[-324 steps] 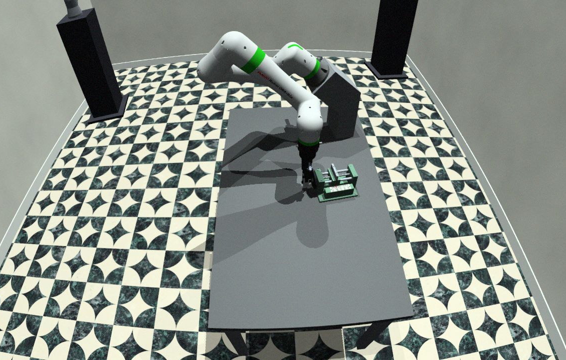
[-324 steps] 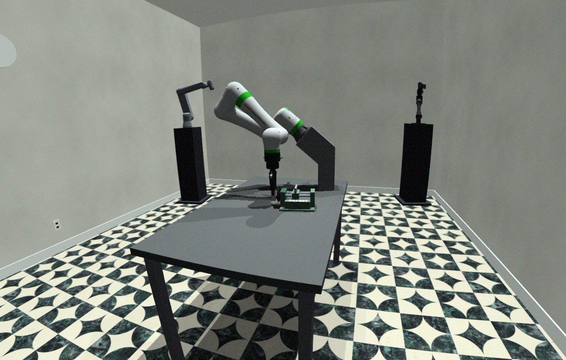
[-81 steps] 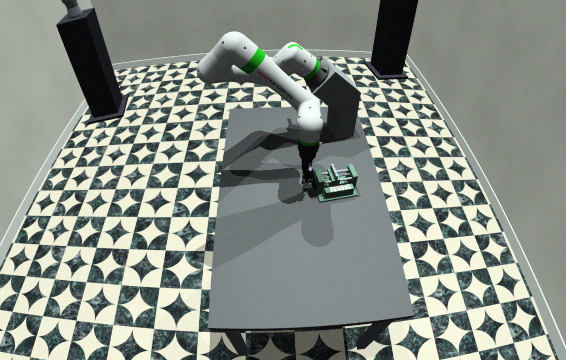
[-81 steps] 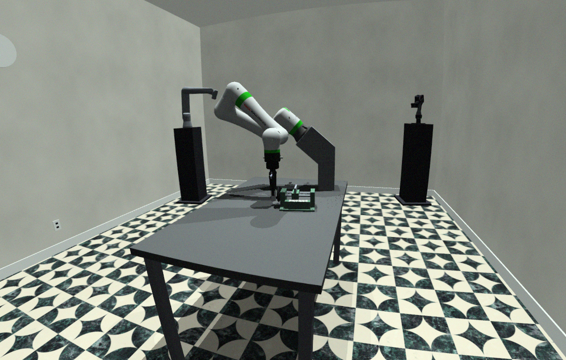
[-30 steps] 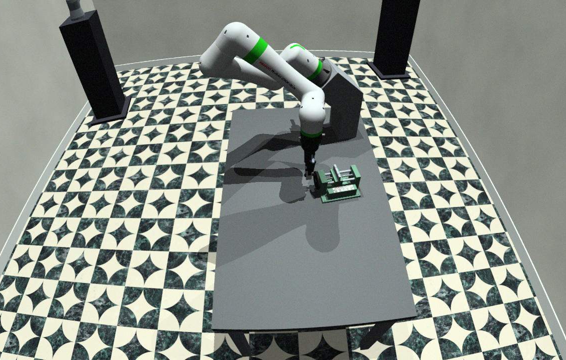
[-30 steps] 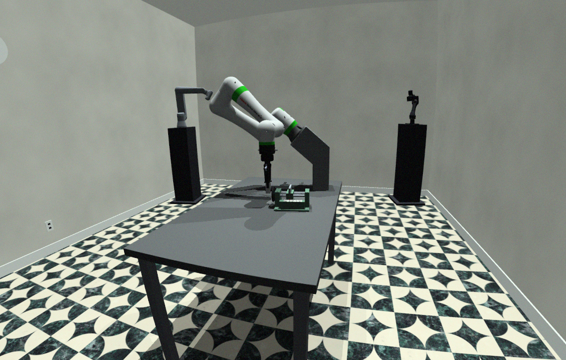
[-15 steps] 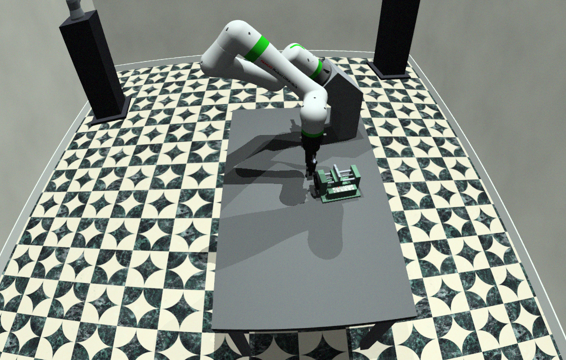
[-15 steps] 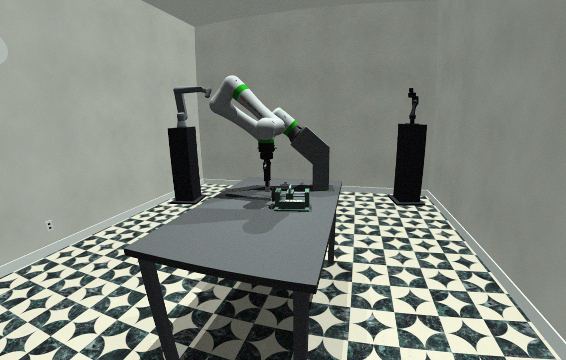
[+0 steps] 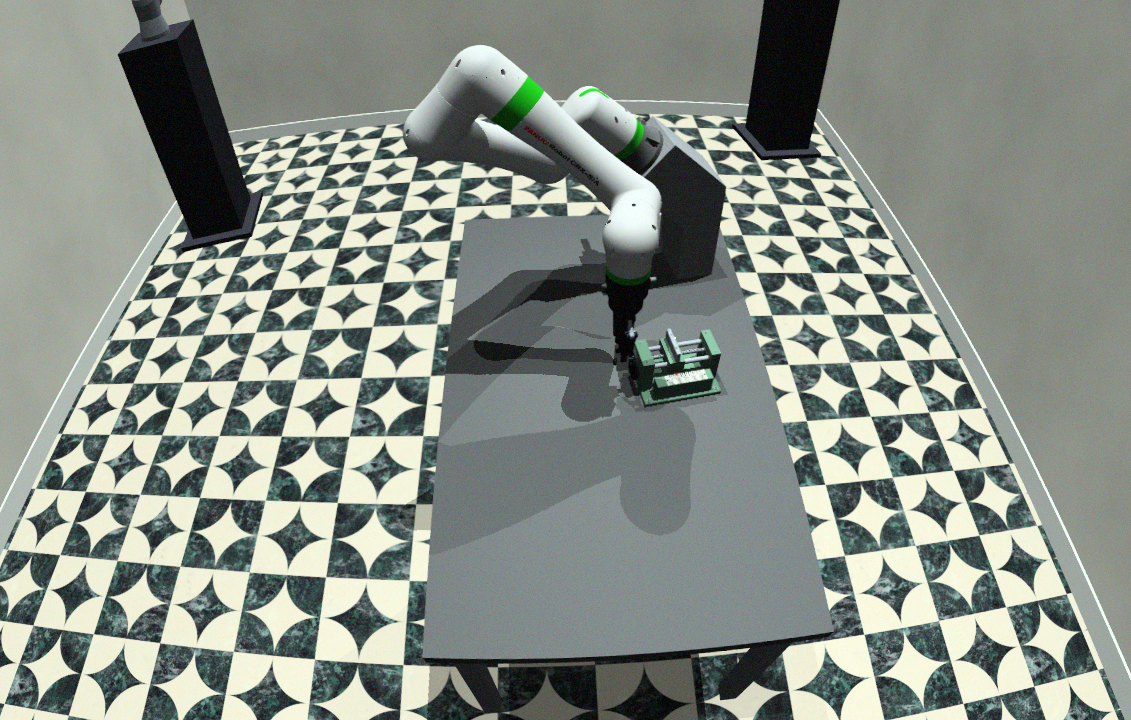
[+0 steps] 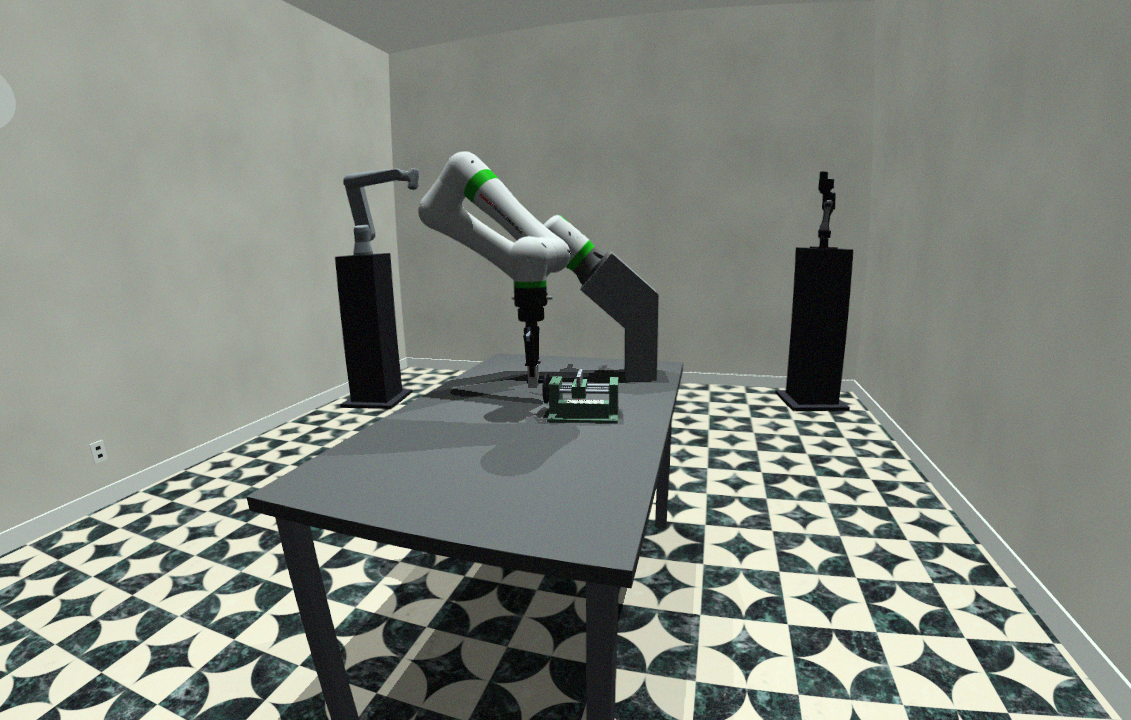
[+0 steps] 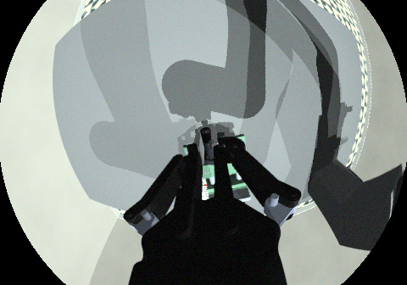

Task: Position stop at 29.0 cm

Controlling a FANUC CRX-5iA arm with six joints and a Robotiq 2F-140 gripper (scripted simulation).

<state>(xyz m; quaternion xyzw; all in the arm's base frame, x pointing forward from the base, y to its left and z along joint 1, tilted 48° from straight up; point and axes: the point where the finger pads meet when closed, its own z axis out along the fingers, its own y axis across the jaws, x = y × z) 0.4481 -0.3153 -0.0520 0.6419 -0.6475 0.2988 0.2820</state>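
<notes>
The black handwheel is 20 mm to the left of my hand and 20 mm below it. Also, from my hand: green stop fixture (130 mm to the left, 30 mm below).
</notes>
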